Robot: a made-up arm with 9 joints. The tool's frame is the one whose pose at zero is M.
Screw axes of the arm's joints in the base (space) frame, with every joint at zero. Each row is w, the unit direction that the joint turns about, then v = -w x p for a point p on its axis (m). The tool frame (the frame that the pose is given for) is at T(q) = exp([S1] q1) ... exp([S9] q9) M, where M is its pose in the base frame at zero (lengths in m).
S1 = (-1, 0, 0, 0, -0.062, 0)
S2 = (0, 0, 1, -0.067, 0.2, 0)
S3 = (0, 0, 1, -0.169, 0.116, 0)
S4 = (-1, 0, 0, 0, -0.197, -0.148)
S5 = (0, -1, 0, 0.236, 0, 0.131)
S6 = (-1, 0, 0, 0, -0.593, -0.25)
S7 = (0, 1, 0, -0.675, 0, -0.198)
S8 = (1, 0, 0, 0, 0.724, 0.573)
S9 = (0, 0, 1, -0.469, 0.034, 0)
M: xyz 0.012 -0.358 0.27 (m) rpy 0 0 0 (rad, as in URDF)
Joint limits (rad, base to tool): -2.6..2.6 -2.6..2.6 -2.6..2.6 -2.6..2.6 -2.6..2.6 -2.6..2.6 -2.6..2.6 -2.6..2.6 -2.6..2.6
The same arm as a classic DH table. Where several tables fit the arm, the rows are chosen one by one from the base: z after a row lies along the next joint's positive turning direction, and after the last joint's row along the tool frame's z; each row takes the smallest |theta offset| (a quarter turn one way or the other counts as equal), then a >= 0, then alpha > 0; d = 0 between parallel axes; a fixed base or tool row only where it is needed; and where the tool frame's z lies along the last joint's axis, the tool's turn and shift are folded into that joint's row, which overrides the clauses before.
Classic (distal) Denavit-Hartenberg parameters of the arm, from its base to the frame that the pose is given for. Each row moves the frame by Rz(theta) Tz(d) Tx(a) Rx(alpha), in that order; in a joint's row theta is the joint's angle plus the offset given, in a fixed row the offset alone. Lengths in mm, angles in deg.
base (fixed): d 62  theta offset -90  a 0  alpha 90
joint 1: d 200  theta offset 0  a 67  alpha -90
joint 2: d 0  theta offset 39.47  a 132.1  alpha 0
joint 3: d 135  theta offset -39.47  a -21  alpha 90
joint 4: d 15  theta offset 90  a 39  alpha 90
joint 5: d 102  theta offset 0  a 357  alpha -90
joint 6: d 67  theta offset 0  a 82  alpha -90
joint 7: d -323  theta offset 0  a 49  alpha -90
joint 8: d 164  theta offset -90  a 104  alpha -90
joint 9: d 0  theta offset -22.51  a 120.2  alpha 0
tool (fixed): d -454  theta offset -67.49  a 0  alpha 0
Joint limits (deg, base to tool): -148.97..148.97 -148.97..148.97 -148.97..148.97 -148.97..148.97 -148.97..148.97 -148.97..148.97 -148.97..148.97 -148.97..148.97 -148.97..148.97

